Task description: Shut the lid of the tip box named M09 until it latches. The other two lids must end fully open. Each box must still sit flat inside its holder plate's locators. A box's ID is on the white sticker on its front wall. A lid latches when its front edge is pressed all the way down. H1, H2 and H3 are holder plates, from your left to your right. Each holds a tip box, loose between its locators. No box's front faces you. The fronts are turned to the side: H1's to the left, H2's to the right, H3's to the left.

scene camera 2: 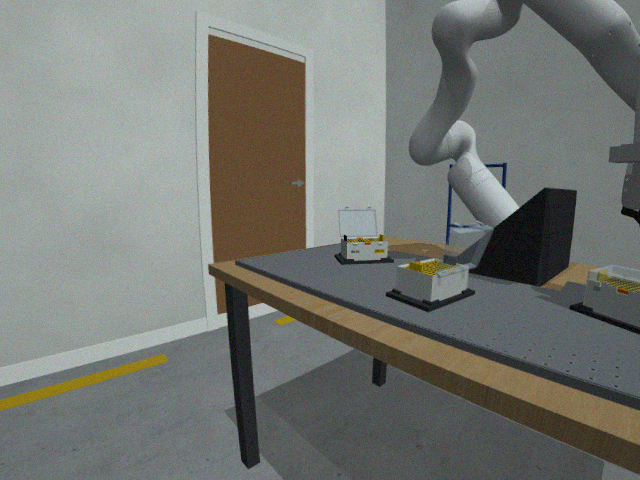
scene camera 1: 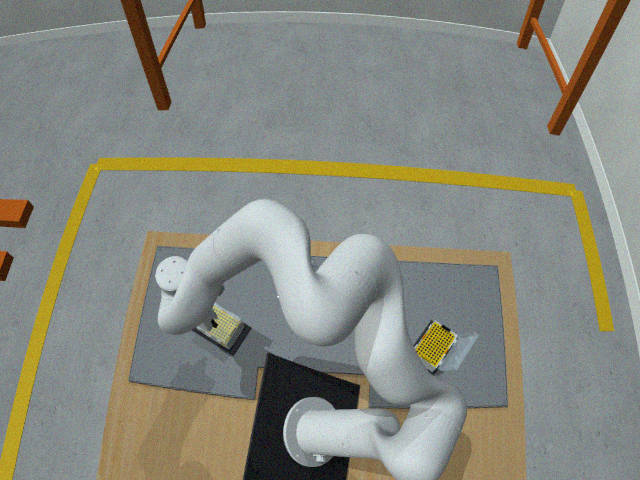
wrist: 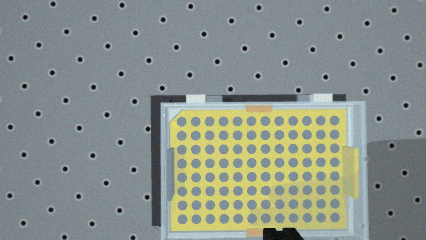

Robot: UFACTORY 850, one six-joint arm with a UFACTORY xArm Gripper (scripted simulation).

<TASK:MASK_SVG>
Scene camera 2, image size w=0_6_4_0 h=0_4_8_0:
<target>tip box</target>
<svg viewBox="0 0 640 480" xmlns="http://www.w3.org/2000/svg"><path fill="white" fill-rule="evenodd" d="M494 228L480 221L470 223L467 228L463 228L458 223L453 223L459 228L451 230L440 260L434 258L416 262L421 264L439 261L434 272L436 275L432 276L403 268L408 267L409 264L397 266L396 290L401 291L401 294L420 301L424 299L430 302L438 299L441 301L462 293L463 290L467 289L467 270L478 267Z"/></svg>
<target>tip box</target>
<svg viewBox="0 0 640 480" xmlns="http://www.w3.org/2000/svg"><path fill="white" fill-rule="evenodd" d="M341 238L341 254L343 258L354 259L354 261L387 258L388 241L386 240L384 242L346 242L344 238ZM338 210L340 237L346 235L347 239L380 239L379 237L374 237L378 236L376 209L370 209L370 207L367 209L361 209L361 207L348 209L348 207Z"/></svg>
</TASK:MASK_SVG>
